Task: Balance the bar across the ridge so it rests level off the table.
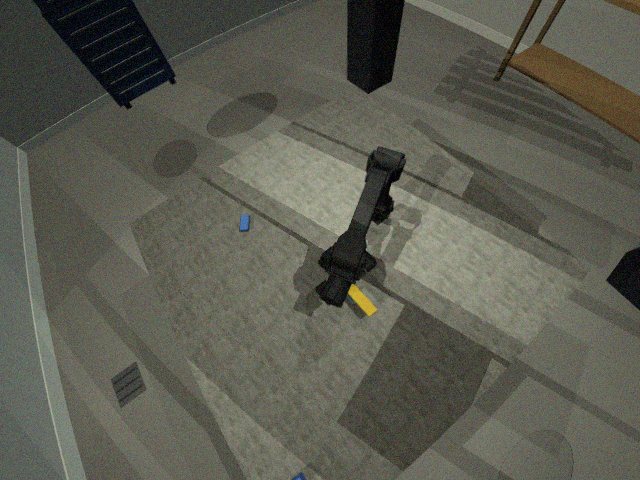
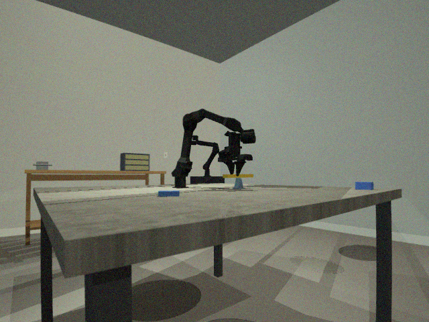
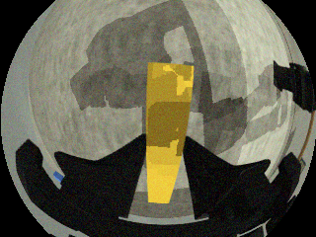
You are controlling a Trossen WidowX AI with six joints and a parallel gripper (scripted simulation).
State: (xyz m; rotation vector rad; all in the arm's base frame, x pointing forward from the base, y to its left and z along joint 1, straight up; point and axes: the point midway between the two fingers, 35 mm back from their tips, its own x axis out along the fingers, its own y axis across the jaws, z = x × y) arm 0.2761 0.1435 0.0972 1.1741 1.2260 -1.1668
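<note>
The yellow bar lies 30 mm to the left of my gripper tip. From my gripper tip the other things lie so: flat blue block (440 mm to the right, 150 mm ahead, 50 mm below).
</note>
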